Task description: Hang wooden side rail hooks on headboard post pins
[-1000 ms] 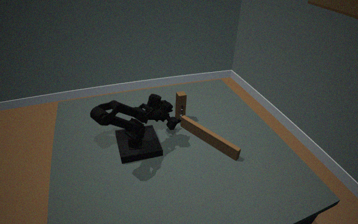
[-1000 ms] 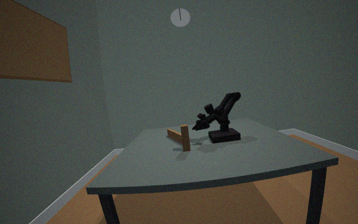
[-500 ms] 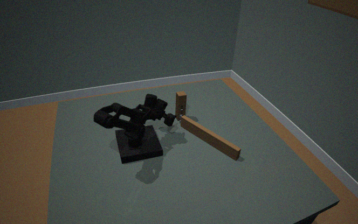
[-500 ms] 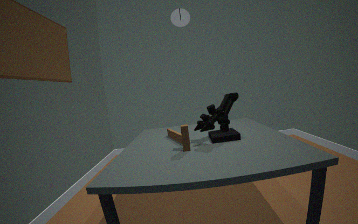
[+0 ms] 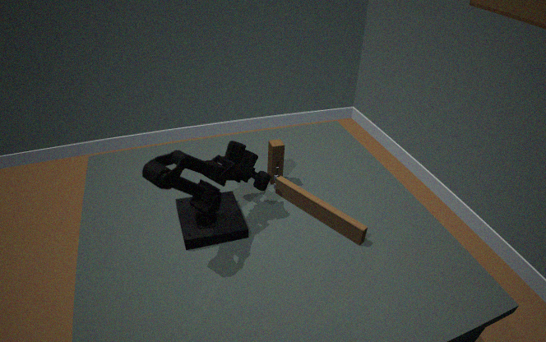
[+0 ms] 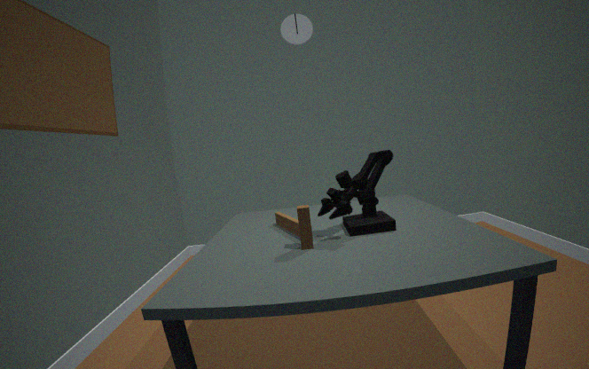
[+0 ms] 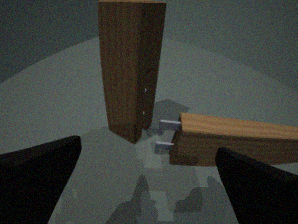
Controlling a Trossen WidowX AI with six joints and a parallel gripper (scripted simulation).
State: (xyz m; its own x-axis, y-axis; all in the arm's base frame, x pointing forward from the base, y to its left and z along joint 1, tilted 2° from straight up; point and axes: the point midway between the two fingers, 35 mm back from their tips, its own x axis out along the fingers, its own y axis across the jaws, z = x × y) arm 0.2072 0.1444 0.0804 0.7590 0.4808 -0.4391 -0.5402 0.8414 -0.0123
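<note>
Now: gripper tip 8 cm short of the headboard post, 8 cm to the right of it and 2 cm above it.
</note>
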